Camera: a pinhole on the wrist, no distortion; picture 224 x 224 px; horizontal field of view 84.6 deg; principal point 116.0 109.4 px. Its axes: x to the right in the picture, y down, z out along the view. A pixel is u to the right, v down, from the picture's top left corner.
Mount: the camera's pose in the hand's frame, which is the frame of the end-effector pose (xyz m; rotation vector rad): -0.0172 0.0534 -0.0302 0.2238 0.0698 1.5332
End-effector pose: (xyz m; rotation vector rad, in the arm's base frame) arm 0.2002 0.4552 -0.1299 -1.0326 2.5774 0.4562
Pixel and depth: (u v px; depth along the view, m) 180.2 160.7 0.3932
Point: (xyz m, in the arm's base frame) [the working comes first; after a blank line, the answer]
In the camera's frame: 0.2051 0.1639 0.3932

0.1827 0.8305 -0.4143
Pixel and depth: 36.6 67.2 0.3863
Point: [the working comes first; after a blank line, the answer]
In the camera's frame: -0.2492 -0.1324 0.3863

0.3014 0.3098 -0.5096
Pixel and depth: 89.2 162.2 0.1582
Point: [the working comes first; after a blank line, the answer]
In the camera's frame: -0.0344 0.0679 0.1582

0.2592 0.5467 -0.2261
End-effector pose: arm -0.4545 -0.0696 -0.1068 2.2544 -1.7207 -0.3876
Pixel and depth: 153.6 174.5 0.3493
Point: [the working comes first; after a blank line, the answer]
In the camera's frame: 0.1067 0.1847 0.3493

-0.7355 0.0029 -0.3823
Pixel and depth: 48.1 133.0 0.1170
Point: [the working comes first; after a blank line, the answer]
In the camera's frame: -0.0645 0.0224 0.1170

-0.4708 -0.0492 -0.1904
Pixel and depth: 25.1 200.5 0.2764
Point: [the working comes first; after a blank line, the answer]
In the camera's frame: -0.2041 0.2046 0.2764

-0.4421 0.1284 -0.4041
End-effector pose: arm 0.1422 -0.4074 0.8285 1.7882 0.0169 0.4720
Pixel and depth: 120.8 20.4 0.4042
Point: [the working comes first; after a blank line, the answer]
In the camera's frame: 0.0158 -0.2923 0.4042

0.5542 -0.6136 0.8948
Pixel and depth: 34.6 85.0 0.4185
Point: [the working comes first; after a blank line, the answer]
In the camera's frame: -0.2768 -0.0830 0.4185

0.4331 -0.6132 0.5558
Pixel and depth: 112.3 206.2 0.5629
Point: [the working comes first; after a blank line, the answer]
In the camera's frame: -0.0169 0.4427 0.5629

0.0197 -1.0514 0.5966
